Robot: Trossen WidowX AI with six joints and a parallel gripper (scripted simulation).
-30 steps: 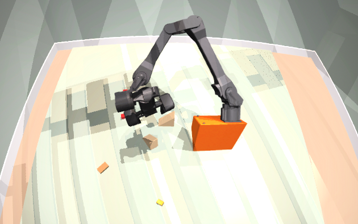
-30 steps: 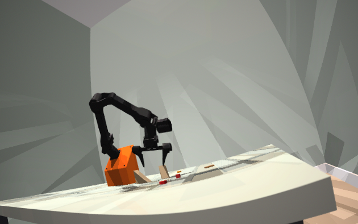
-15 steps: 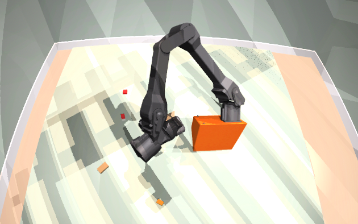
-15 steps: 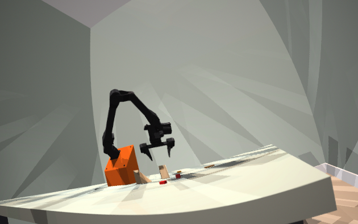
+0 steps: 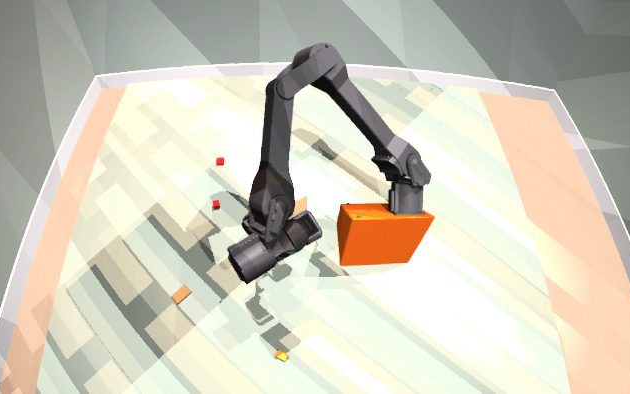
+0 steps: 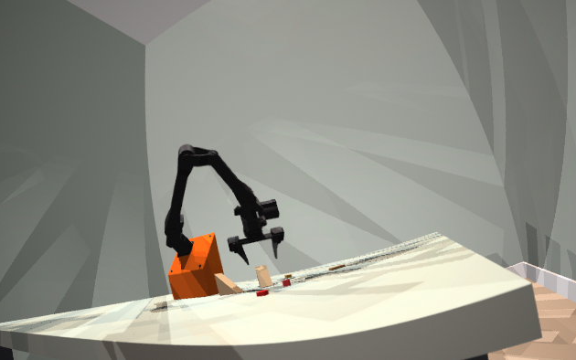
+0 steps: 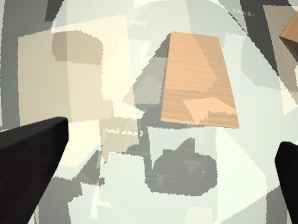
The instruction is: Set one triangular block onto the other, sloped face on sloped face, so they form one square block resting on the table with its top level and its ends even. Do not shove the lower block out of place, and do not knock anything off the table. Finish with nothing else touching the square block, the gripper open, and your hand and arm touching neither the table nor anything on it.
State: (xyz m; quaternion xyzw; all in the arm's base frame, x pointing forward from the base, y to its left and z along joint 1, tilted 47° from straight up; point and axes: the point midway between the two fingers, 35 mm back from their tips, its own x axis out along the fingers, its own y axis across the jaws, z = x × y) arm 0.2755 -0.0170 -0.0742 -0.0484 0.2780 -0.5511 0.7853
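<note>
Now: gripper tip 60 mm above the tan triangular block and 30 mm to the left of it. The rest, counted from my gripper tip: small red cube: 160 mm to the right, 140 mm ahead, 70 mm below; then small yellow piece: 220 mm to the left, 70 mm below, 20 mm behind; then small tan piece: 210 mm ahead, 80 mm to the left, 80 mm below.
</note>
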